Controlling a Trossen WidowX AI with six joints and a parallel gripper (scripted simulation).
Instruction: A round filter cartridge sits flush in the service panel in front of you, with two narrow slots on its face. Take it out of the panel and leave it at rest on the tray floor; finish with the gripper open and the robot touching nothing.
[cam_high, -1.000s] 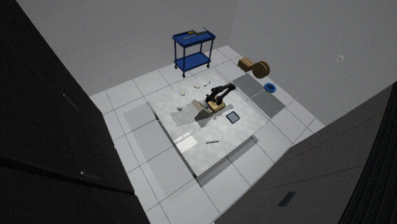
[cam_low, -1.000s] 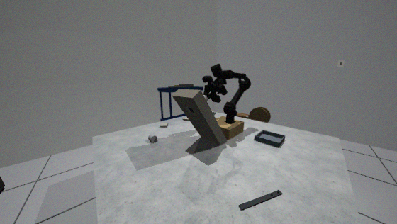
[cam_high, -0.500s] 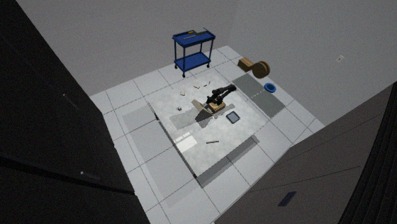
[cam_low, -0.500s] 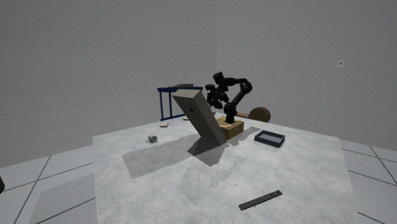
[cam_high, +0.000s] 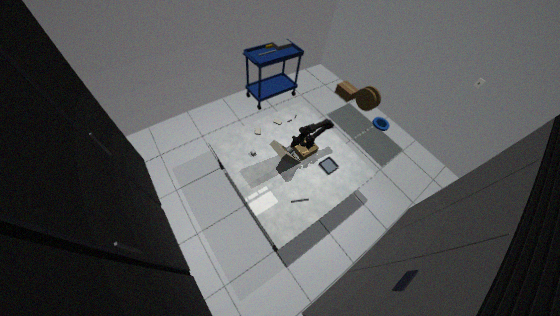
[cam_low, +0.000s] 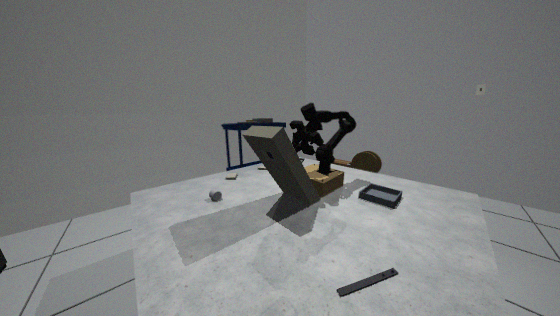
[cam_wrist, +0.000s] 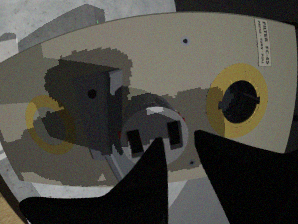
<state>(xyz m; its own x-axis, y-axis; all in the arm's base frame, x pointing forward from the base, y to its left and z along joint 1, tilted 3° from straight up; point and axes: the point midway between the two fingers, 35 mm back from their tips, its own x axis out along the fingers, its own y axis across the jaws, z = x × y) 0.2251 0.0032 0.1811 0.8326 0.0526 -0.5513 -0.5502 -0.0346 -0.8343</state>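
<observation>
Now: gripper tip 1 cm short of the round filter cartridge and 2 cm above it. Round my gripper tip: service panel: 5 cm ahead, 5 cm below; tray: 34 cm behind, 27 cm to the left, 22 cm below.
</observation>
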